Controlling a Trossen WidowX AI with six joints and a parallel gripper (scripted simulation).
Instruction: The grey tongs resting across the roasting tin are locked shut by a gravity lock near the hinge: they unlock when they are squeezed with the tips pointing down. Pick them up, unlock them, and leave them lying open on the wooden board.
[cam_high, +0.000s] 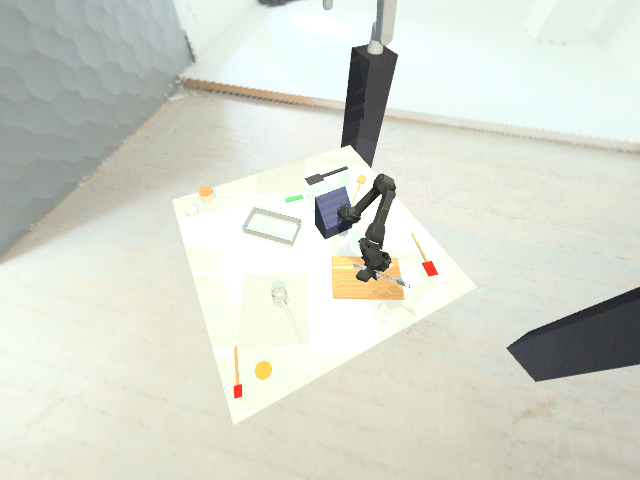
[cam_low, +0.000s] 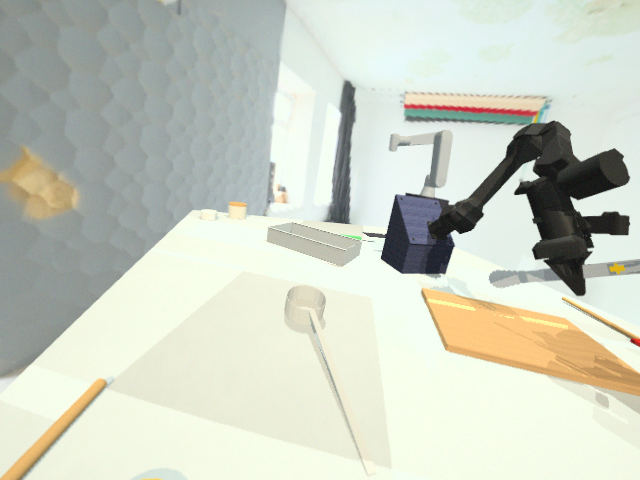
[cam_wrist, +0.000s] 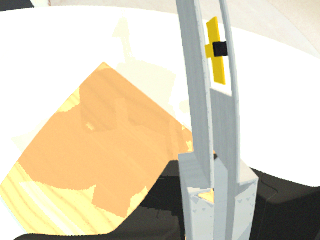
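Right now the wooden board is 130 mm below my gripper tip, 80 mm to the right of it and 20 mm behind it. The rest, counted from my gripper tip: black spatula 850 mm to the right, 190 mm behind, 140 mm below; roasting tin 600 mm to the right, 290 mm ahead, 110 mm below; yellow lock piece 60 mm above, 20 mm to the left, 10 mm behind.
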